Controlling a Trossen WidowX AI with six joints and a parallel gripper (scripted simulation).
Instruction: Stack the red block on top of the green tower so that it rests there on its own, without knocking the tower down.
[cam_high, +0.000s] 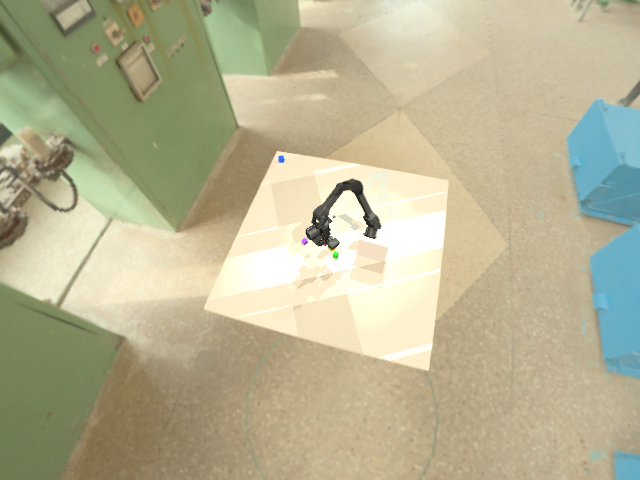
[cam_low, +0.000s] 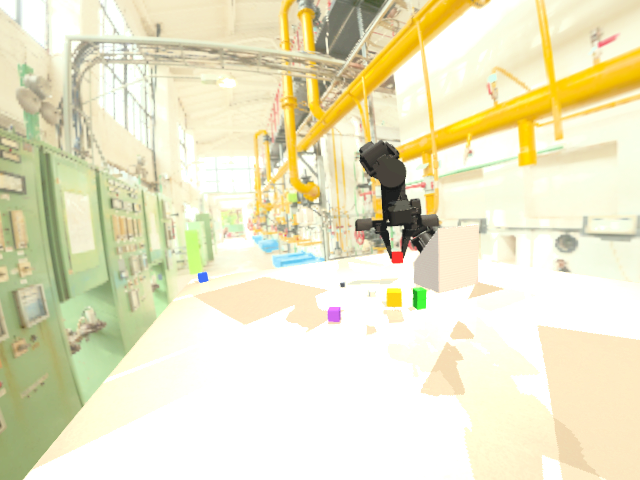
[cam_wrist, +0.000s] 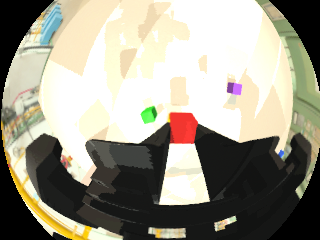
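The yellow block is 20 mm behind my gripper tip, 50 mm to the right of it and 110 mm below it. From my gripper tip the other things lie so: purple block 160 mm ahead, 30 mm to the right, 120 mm below; then red block right at my gripper tip; then blue block 600 mm ahead, 630 mm to the right, 120 mm below.
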